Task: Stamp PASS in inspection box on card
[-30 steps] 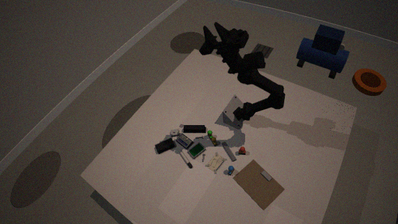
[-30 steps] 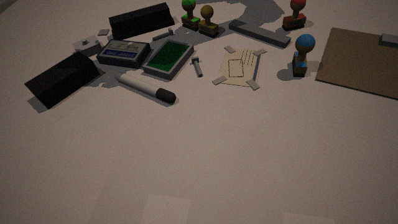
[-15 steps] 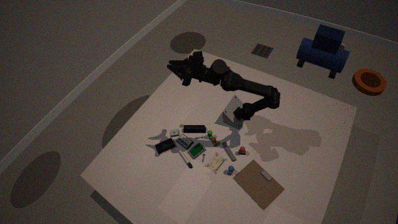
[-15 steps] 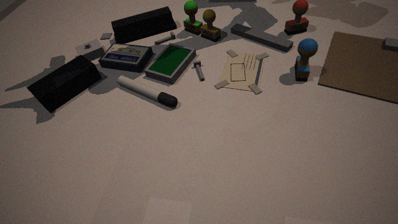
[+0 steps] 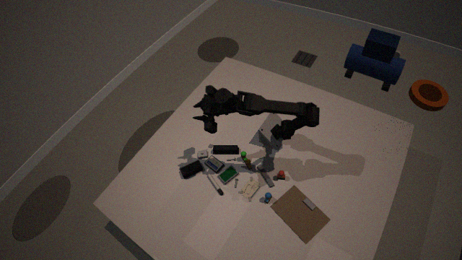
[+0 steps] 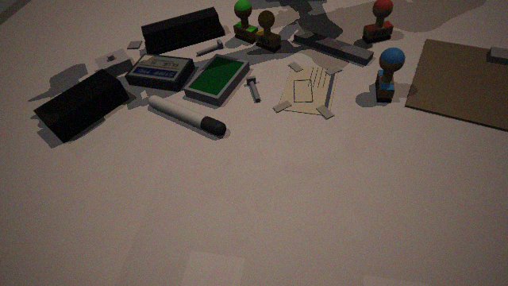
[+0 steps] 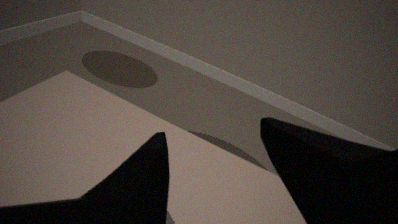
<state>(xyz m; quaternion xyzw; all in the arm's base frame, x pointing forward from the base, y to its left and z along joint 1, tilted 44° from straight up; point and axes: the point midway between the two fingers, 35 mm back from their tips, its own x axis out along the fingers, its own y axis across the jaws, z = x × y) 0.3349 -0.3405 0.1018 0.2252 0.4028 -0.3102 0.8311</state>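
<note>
My gripper tip is now 37 cm above the green-topped stamp, 15 cm to the right of it and 10 cm past it. Also, from my gripper tip: green ink pad 39 cm below, 14 cm to the left, 2 cm ahead; then white marker 38 cm below, 14 cm to the left, 11 cm ahead; then blue stamp-pad tin 38 cm below, 4 cm to the left, 2 cm ahead.
</note>
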